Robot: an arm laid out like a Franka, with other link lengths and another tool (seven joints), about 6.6 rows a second.
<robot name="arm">
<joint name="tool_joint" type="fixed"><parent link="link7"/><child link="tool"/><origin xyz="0.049 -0.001 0.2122" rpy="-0.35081 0 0.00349"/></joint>
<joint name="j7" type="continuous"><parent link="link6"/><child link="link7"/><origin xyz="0.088 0 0" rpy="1.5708 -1.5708 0"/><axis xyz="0 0 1"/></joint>
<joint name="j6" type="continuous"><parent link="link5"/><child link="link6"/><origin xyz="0 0 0" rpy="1.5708 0 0"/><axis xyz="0 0 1"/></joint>
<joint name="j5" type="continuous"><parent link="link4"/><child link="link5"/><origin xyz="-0.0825 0.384 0" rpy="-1.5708 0 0"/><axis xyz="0 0 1"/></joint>
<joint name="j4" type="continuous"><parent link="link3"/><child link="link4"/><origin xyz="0 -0.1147 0" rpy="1.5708 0 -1.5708"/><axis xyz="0 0 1"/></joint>
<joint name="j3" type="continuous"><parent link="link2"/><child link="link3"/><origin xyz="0.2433 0 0" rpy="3.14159 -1.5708 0"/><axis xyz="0 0 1"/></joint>
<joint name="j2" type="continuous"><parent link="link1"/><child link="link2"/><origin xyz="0 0 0" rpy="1.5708 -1.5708 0"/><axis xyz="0 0 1"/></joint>
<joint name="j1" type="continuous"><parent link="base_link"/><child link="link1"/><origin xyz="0 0 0.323" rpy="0 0 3.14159"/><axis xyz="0 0 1"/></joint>
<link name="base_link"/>
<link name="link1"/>
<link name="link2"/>
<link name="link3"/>
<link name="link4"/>
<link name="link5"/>
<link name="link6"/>
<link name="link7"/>
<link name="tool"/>
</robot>
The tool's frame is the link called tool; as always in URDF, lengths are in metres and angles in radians. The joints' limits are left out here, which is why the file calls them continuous.
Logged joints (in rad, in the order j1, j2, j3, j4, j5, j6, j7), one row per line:
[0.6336, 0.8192, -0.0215, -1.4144, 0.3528, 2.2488, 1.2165]
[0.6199, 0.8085, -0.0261, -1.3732, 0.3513, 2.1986, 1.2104]
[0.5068, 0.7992, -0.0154, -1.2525, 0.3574, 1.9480, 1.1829]
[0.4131, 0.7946, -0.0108, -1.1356, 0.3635, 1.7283, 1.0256]
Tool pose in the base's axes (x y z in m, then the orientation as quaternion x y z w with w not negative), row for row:
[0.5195, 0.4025, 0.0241, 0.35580, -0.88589, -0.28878, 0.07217]
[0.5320, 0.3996, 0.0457, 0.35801, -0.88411, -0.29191, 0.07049]
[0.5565, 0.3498, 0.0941, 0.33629, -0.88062, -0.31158, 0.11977]
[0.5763, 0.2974, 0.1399, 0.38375, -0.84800, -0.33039, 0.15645]
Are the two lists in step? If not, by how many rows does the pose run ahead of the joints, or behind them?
They are in step.
